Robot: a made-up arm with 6 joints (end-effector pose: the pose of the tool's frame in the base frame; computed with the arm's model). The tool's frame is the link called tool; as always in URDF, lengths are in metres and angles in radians. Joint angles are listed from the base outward.
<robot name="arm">
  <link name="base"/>
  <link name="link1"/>
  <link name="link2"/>
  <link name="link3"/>
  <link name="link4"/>
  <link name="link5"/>
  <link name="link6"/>
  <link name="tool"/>
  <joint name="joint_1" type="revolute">
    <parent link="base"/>
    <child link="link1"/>
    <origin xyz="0.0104 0.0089 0.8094" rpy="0 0 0"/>
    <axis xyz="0 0 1"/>
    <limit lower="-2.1" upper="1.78"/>
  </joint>
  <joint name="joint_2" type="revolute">
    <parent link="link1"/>
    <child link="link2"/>
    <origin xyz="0.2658 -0.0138 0.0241" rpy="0 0 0"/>
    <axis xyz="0 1 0"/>
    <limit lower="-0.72" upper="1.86"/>
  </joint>
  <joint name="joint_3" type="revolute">
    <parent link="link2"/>
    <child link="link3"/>
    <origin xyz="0.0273 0.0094 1.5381" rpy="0 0 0"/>
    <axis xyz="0 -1 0"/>
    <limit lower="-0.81" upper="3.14"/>
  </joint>
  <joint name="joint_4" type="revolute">
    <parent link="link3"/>
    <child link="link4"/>
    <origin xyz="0.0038 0.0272 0.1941" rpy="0 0 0"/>
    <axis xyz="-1 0 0"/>
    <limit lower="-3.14" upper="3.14"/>
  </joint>
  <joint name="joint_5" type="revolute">
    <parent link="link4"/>
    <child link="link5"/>
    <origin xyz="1.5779 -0.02 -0.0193" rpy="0 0 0"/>
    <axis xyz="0 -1 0"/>
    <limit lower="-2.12" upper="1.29"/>
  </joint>
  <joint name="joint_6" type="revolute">
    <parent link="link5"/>
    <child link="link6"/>
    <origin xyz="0.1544 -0.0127 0.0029" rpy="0 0 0"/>
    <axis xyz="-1 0 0"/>
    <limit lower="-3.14" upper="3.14"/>
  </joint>
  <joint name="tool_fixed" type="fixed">
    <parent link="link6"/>
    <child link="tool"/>
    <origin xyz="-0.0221 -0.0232 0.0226" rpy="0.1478 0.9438 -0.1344"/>
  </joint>
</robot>
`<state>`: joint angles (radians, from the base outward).
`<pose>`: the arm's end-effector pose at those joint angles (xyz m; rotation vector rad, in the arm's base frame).
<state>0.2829 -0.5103 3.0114 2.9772 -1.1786 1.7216</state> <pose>-1.7928 -0.5071 1.2726 1.4366 2.0657 -0.9222</pose>
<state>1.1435 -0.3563 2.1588 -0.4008 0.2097 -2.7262</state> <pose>-0.7186 -1.5656 3.1540 0.6145 0.1646 -2.0364</pose>
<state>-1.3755 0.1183 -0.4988 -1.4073 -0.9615 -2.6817</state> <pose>0.5358 -1.8178 1.5332 -1.3392 1.1143 -0.7543</pose>
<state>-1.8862 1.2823 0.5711 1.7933 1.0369 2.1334</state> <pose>-0.8378 -2.9790 0.3057 -2.8663 0.7115 -0.7434</pose>
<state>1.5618 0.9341 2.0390 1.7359 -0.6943 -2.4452</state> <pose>0.1260 2.0566 3.3228 1.2837 0.5638 1.5883</pose>
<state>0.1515 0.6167 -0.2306 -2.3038 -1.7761 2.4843</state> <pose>2.3885 0.5071 1.1019 0.0148 0.4170 1.1344</pose>
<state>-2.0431 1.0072 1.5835 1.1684 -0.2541 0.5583</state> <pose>-1.3183 -2.5683 2.7561 0.3204 -1.2993 2.4663</pose>
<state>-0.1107 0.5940 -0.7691 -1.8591 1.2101 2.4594</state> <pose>1.6373 -0.2497 0.5333 -0.9884 2.4401 -1.6009</pose>
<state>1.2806 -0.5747 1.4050 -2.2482 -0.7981 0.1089</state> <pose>-0.5190 -1.3100 3.6095 0.4968 0.3458 -2.9248</pose>
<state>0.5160 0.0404 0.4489 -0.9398 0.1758 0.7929</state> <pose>1.6289 0.8951 3.2215 0.3155 0.5188 0.3549</pose>
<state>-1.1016 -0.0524 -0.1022 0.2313 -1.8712 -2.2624</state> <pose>0.7537 -1.5523 2.3643 -2.3046 0.3221 1.2630</pose>
